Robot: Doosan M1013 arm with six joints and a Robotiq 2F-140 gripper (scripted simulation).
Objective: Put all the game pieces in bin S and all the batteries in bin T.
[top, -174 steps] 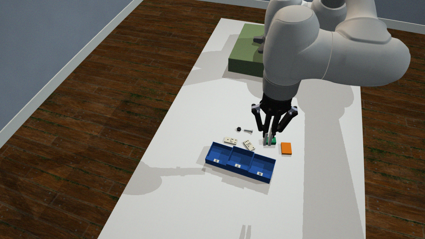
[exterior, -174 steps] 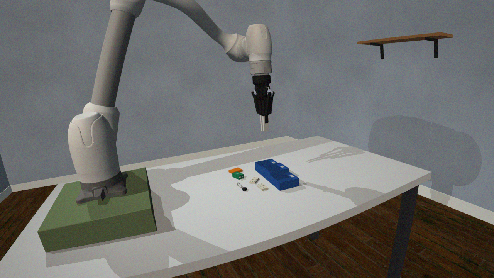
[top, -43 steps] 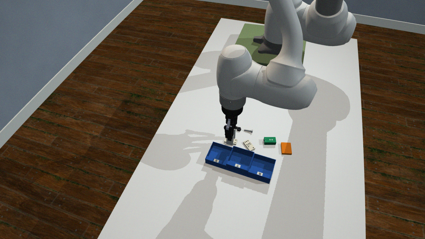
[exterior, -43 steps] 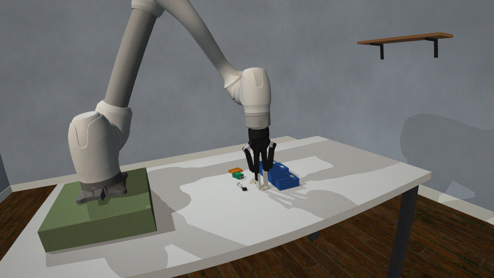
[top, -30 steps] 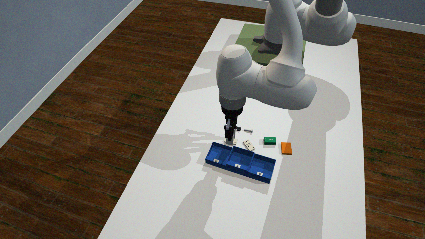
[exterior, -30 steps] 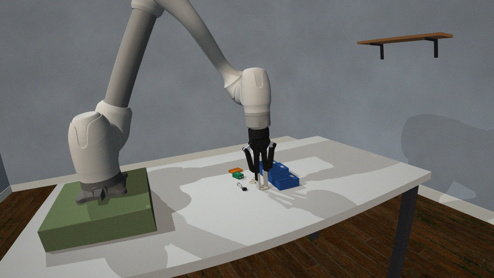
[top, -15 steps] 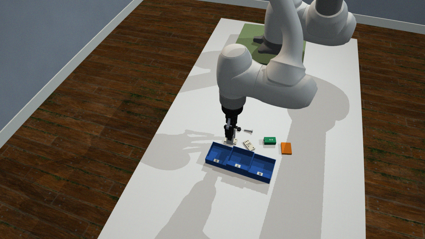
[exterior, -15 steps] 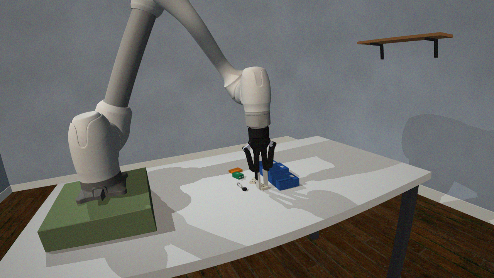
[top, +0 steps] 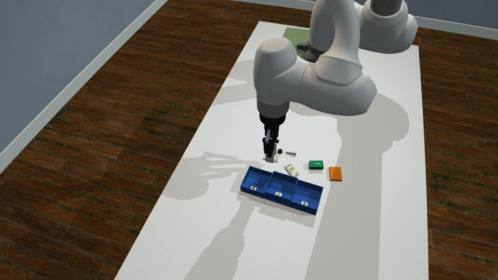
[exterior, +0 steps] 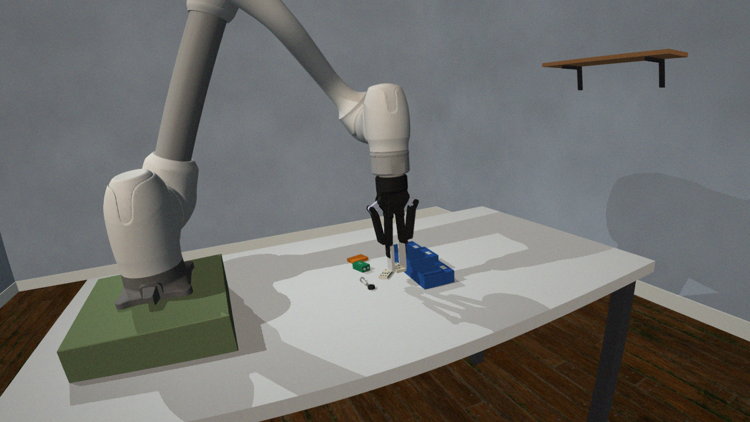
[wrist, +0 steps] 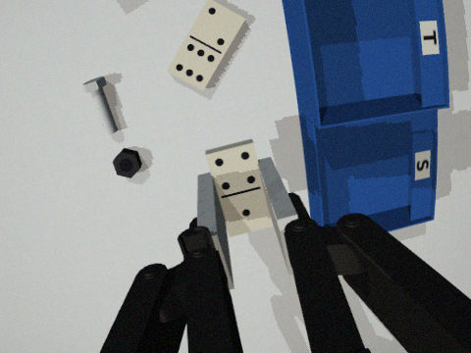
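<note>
Right now the cream domino is 80 mm to the left of my hand and 70 mm below it. From my hand the other things lie so: grey bolt 70 mm behind, 60 mm to the left, 70 mm below; then blue three-compartment bin 90 mm ahead, 60 mm to the left, 60 mm below; then black nut 70 mm behind, 20 mm to the left, 70 mm below.
</note>
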